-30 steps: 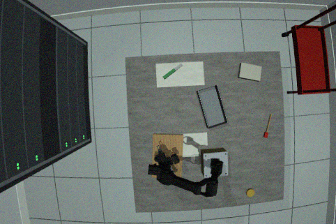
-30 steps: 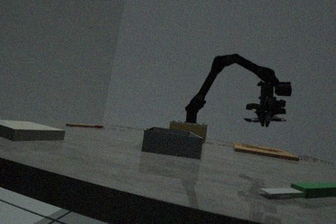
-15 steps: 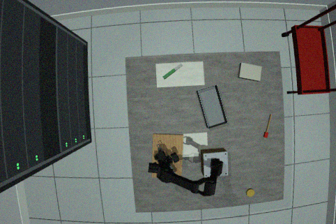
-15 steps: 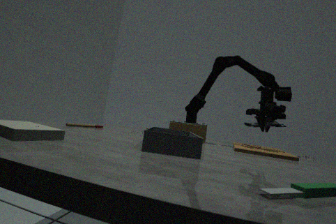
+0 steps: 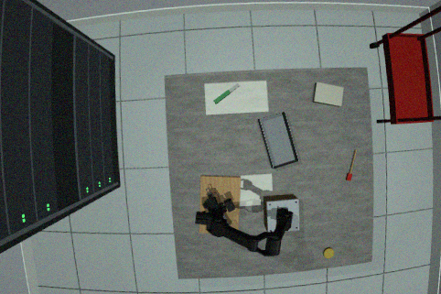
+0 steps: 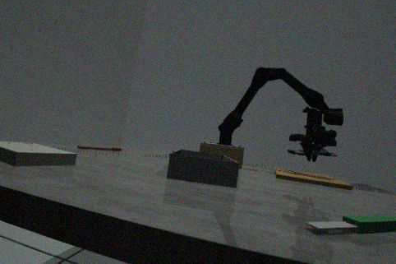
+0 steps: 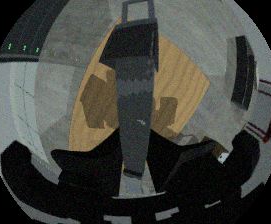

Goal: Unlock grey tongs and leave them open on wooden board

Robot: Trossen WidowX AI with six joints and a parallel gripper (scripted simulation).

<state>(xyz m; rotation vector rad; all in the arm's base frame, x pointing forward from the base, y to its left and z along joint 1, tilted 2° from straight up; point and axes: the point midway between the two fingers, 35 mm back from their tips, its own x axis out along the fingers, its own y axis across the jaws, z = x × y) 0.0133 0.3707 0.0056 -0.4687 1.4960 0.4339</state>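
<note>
Right now my gripper tip is 3 cm past the wooden board, 1 cm to the left of it and 6 cm above it. Round my gripper tip: pale block: 71 cm ahead, 62 cm to the right, 6 cm below; then roasting tin: 40 cm ahead, 32 cm to the right, 5 cm below.
</note>
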